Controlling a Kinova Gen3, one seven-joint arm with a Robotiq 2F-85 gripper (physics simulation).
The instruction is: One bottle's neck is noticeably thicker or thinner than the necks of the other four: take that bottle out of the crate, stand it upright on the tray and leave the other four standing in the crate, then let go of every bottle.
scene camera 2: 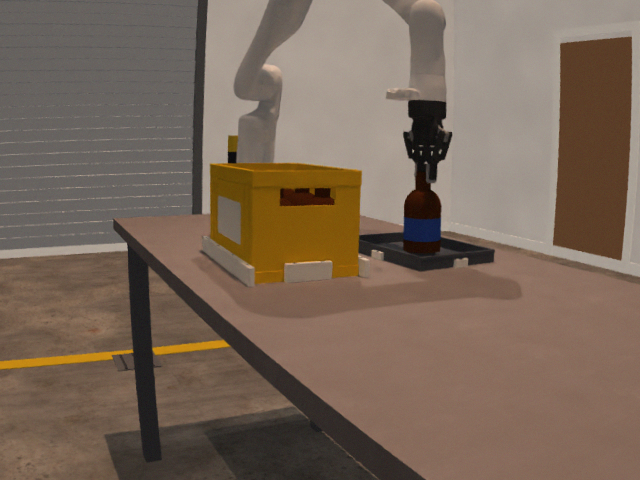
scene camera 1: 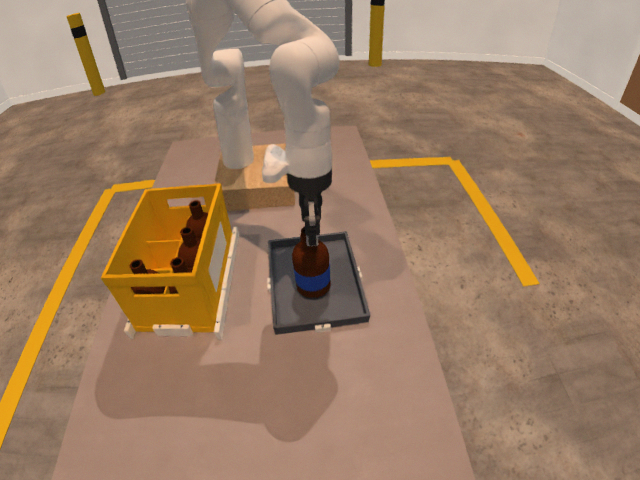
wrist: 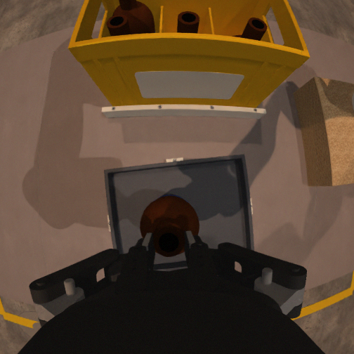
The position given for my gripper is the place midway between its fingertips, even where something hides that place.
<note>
I see my gripper (scene camera 2: pixel 425 182), a bottle (scene camera 2: pixel 422 209) and a long strip (scene camera 1: pixel 222 307).
My gripper is seen too in scene camera 1 (scene camera 1: pixel 311 238) and in the wrist view (wrist: pixel 169 241). The long strip shows as well in the wrist view (wrist: pixel 167 109).
</note>
